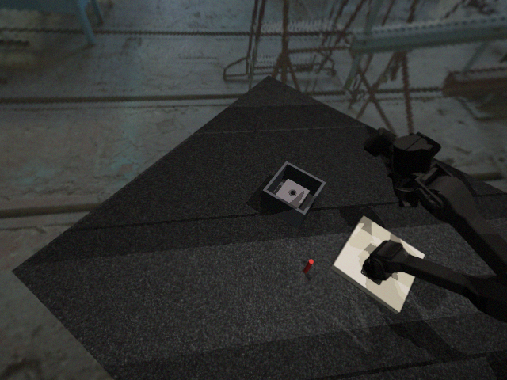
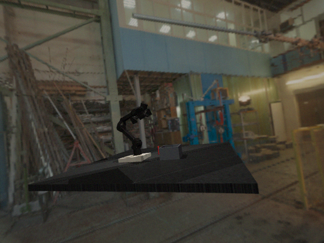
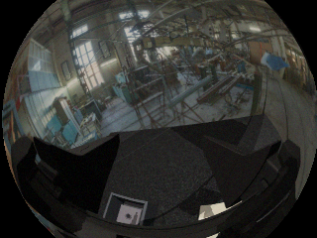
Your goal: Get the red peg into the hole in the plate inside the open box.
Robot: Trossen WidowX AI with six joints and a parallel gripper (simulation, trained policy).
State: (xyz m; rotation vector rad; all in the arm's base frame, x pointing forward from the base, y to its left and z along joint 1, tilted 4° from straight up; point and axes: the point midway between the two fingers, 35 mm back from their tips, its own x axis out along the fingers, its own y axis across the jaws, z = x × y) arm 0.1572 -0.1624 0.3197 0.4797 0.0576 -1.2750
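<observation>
Right now my gripper tip is 32 cm above the red peg, 30 cm to the right of it and 2 cm short of it. The rest, counted from my gripper tip: pale plate 31 cm below, 20 cm ahead, 11 cm to the left; grey box 33 cm below, 20 cm ahead, 11 cm to the left.
</observation>
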